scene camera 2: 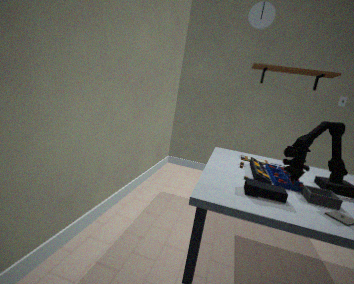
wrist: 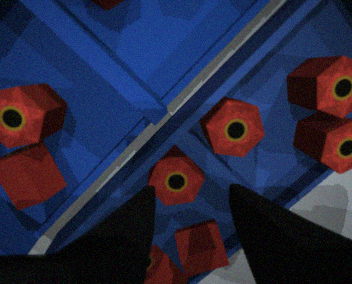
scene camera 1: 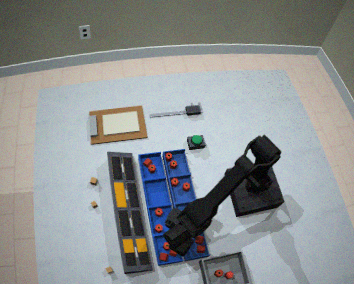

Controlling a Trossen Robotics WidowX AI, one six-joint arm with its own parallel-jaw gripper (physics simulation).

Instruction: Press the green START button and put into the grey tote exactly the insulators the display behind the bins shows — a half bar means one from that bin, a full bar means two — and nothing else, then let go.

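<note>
The green button (scene camera 1: pixel 197 140) sits on its black base. The display (scene camera 1: pixel 117 215) has an orange bar filling the left slot of its second section; both slots of the bottom section are orange in their upper half. Two red insulators (scene camera 1: pixel 219 273) (scene camera 1: pixel 229 275) are in the grey tote (scene camera 1: pixel 221 257) (scene camera 2: pixel 322 198). My gripper (wrist: pixel 192 193) (scene camera 2: pixel 296 176) is open and empty above the near end of the blue bins (scene camera 1: pixel 157 193). In the wrist view an upright insulator (wrist: pixel 164 192) lies just beyond the left fingertip; a tipped one (wrist: pixel 212 250) shows between the fingers. The arm hides part of the bins.
A clipboard (scene camera 1: pixel 121 123) and a caliper-like tool (scene camera 1: pixel 193 109) lie beyond the bins. Small tan blocks (scene camera 1: pixel 93 181) (scene camera 1: pixel 94 204) (scene camera 1: pixel 109 270) are left of the display. A long black box (scene camera 2: pixel 265 191) stands near the table edge, and a flat grey item (scene camera 2: pixel 340 217) lies near the tote.
</note>
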